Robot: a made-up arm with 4 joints.
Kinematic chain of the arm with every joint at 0, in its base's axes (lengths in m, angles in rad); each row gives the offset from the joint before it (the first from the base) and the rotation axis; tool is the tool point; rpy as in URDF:
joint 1: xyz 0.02 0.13 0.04 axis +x
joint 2: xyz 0 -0.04 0.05 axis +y
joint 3: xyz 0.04 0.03 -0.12 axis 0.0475 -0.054 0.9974
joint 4: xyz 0 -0.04 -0.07 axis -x
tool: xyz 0.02 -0.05 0 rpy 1.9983 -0.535 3.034
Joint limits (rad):
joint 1: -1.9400..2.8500
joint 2: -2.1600..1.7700
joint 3: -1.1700..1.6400
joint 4: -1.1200..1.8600
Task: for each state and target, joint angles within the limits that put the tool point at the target. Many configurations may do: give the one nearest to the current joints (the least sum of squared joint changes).
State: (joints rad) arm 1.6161 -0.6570 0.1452 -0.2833
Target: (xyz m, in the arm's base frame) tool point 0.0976 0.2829 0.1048
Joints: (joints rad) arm 2.6343 -0.1580 -0.1249 -0.0265
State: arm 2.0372 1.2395 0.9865 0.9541
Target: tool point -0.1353 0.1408 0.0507
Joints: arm 2.1441 1.7694 1.4077 1.3414
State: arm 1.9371 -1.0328 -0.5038 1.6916
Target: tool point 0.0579 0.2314 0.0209
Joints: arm 1.9882 -0.1313 -0.7746 1.4132
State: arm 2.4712 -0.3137 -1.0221 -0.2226
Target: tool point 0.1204 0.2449 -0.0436
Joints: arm 1.6460 -0.6067 -0.7238 -0.0190
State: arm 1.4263 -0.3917 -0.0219 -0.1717
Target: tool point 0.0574 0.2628 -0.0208
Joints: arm 1.8379 -0.1630 -0.5549 0.4469
